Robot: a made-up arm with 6 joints.
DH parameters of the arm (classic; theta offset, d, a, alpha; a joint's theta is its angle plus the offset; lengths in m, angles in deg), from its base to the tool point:
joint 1: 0 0.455 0 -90
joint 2: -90 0 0.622 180
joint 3: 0 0 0 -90
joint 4: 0 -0.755 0 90
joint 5: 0 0.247 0 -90
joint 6: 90 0 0 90
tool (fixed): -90 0 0 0
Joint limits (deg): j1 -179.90..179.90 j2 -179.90..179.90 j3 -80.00..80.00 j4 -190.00..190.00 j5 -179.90..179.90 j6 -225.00..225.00
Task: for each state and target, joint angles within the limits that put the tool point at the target. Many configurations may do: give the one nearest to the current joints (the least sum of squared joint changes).
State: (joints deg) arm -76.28 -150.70 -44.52 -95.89 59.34 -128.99
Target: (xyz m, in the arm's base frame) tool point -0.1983 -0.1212 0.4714
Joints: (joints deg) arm -101.52 -112.43 -80.00 -46.47 59.34 -128.99
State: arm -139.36 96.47 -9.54 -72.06 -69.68 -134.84
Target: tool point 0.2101 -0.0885 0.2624
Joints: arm -179.12 111.26 -54.24 -111.80 -69.68 -134.84
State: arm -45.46 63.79 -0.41 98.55 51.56 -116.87
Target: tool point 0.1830 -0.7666 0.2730
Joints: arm -76.15 37.06 -39.70 88.66 51.56 -116.87
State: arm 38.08 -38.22 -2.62 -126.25 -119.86 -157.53
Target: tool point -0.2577 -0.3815 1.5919
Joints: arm 70.16 -55.39 46.05 -117.20 -119.86 -157.53
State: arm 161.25 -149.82 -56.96 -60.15 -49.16 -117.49
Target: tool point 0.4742 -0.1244 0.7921
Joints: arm 150.76 -135.89 -27.01 -60.11 -49.16 -117.49
